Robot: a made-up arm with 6 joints.
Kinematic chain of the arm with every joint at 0, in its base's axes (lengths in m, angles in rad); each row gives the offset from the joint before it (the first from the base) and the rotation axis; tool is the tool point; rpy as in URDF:
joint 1: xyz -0.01 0 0.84 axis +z
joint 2: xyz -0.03 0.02 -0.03 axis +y
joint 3: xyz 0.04 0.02 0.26 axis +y
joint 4: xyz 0.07 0 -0.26 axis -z
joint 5: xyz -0.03 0 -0.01 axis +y
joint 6: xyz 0.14 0 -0.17 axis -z
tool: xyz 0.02 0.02 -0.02 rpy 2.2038 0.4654 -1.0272
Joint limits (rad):
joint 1: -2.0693..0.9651
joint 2: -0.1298..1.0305
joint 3: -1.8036..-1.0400
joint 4: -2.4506..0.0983
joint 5: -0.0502..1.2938
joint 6: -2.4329..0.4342
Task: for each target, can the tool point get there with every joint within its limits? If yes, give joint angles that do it. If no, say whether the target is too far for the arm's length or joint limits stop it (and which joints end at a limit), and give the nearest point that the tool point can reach.
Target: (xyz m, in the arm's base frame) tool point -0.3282 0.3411 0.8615
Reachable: no: joint limits stop it (at a limit: joint 1, joint 2, joint 3, joint 5, joint 6) | nearest point 0.0740 0.4193 0.8990 | short by 0.411 m
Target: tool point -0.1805 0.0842 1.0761
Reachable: no: joint limits stop it (at a limit: joint 1, joint 2, joint 5) | nearest point -0.3212 -0.2902 1.1151 | short by 0.402 m
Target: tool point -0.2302 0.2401 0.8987
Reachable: no: joint limits stop it (at a limit: joint 1, joint 2, joint 3, joint 5, joint 6) | nearest point 0.0784 0.4088 0.8844 | short by 0.352 m
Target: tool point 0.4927 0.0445 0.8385
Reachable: yes | joints 0.1743 0.1636 -1.1186 -2.0162 0.8229 -1.0671
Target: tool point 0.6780 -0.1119 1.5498
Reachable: no: too far | nearest point 0.4659 -0.0774 1.3312 | short by 0.307 m
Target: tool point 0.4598 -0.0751 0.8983
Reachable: yes | joints -0.1038 -0.0320 -1.2112 -0.9186 0.9795 -0.2627
